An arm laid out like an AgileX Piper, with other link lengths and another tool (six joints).
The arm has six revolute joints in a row. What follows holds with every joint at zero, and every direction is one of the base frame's.
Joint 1 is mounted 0.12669 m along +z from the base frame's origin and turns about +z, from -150 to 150 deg.
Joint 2 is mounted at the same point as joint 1 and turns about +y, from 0 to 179.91 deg.
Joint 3 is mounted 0.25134 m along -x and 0.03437 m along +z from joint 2 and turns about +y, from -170 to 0 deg.
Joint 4 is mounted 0.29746 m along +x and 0.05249 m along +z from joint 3 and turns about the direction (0.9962, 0, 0.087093), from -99.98 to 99.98 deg.
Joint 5 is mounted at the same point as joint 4 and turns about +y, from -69.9 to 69.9 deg.
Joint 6 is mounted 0.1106 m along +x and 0.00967 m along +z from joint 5 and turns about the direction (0.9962, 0, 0.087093), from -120 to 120 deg.
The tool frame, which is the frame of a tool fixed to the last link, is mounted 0.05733 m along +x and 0.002 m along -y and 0.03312 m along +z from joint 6; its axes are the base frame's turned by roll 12.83, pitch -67.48 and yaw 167.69 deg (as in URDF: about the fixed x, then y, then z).
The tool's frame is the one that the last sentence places.
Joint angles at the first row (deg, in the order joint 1, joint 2, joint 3, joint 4, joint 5, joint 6):
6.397, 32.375, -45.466, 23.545, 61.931, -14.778
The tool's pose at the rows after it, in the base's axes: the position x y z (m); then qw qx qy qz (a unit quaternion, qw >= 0):
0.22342, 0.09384, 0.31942, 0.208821, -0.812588, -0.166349, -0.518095
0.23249, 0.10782, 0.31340, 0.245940, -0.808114, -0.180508, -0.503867
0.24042, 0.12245, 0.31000, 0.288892, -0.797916, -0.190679, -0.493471
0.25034, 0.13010, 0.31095, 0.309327, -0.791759, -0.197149, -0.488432
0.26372, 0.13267, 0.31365, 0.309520, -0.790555, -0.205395, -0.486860
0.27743, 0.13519, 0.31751, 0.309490, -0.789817, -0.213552, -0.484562
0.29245, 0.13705, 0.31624, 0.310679, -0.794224, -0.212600, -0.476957
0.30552, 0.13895, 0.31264, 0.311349, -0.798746, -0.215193, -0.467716
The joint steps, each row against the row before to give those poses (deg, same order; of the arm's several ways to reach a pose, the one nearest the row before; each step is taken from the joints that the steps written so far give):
0.001, 3.239, -0.500, 3.683, -0.548, -2.413
-0.003, 3.623, 0.000, 5.680, -0.520, -4.613
0.002, 3.496, 0.000, 6.622, -0.428, -4.981
-0.001, 3.459, -1.349, 3.385, -0.255, -3.060
0.001, 3.744, -2.564, 0.527, -0.376, -1.803
0.001, 3.834, -3.072, 0.272, -0.001, -1.393
-0.001, 3.981, -2.636, 0.136, -0.140, -0.391
0.000, 3.611, -2.257, 0.000, 0.136, -0.658

